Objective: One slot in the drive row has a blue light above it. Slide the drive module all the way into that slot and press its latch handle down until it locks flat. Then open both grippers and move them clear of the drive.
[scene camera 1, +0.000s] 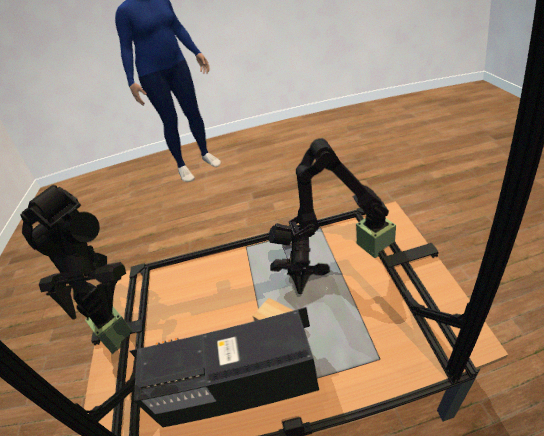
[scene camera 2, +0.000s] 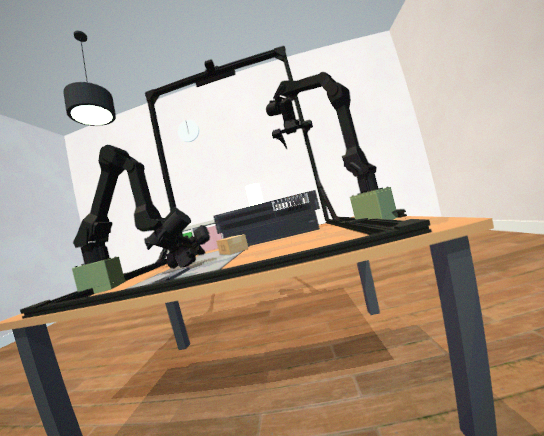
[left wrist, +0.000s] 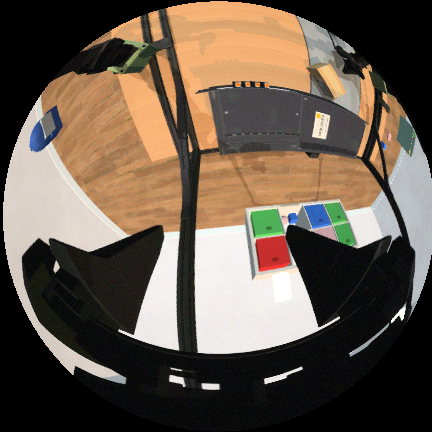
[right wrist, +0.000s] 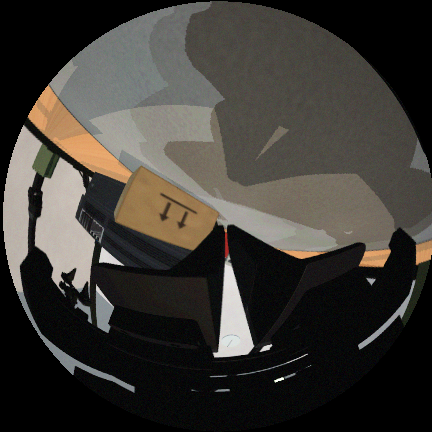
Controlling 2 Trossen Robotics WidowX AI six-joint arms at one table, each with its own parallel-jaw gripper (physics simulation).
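Places are measured from the left arm's base along level axes (x ahead, y left, z up), in centimetres.
Pixels of known places: left gripper, fingertip midpoint: (scene camera 1: 92,316) (scene camera 2: 296,146) (left wrist: 226,231) (right wrist: 80,274); right gripper, fingertip midpoint: (scene camera 1: 300,293) (scene camera 2: 204,252) (right wrist: 224,231); left arm's base at its link origin: (scene camera 1: 102,317) (scene camera 2: 369,191) (right wrist: 40,172); right arm's base at its link origin: (scene camera 1: 375,224) (scene camera 2: 96,261).
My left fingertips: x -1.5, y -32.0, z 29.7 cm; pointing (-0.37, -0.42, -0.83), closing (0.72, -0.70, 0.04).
Observation:
For each thing: its middle in the pictures, then the offset to it from my left fingertips. Level surfaces: height alone.
- drive chassis at the middle of its body: (scene camera 1: 227,372) (right wrist: 133,223) (left wrist: 295,113) (scene camera 2: 269,221) dz -31.6, dx +16.8, dy -13.1 cm
- grey mat at its surface level: dz -40.2 cm
- cardboard box at the middle of its body: (right wrist: 161,211) (scene camera 1: 277,320) (left wrist: 327,79) (scene camera 2: 231,244) dz -37.2, dx +39.3, dy -9.3 cm
The drive chassis (scene camera 1: 270,345) (scene camera 2: 265,230) (left wrist: 260,117) is a long dark box with a white label on top, at the front of the table in scene camera 1. A row of white vertical slots (scene camera 2: 291,201) shows on its face in scene camera 2; I cannot make out a blue light. My right gripper (scene camera 1: 300,291) (right wrist: 224,231) is shut with its tips low over the grey mat (scene camera 1: 345,350) (right wrist: 125,65), behind the chassis; I see nothing held between them. The drive module cannot be made out clearly. My left gripper (left wrist: 226,231) is open and empty, high up and away from the chassis.
A cardboard box (scene camera 1: 271,309) (scene camera 2: 232,245) (left wrist: 327,80) (right wrist: 167,210) with printed arrows stands on the mat's edge, between the chassis and my right gripper. Black frame rails edge the table, with uprights at its front corners in scene camera 1. Colored bins (left wrist: 273,252) stand beyond the table.

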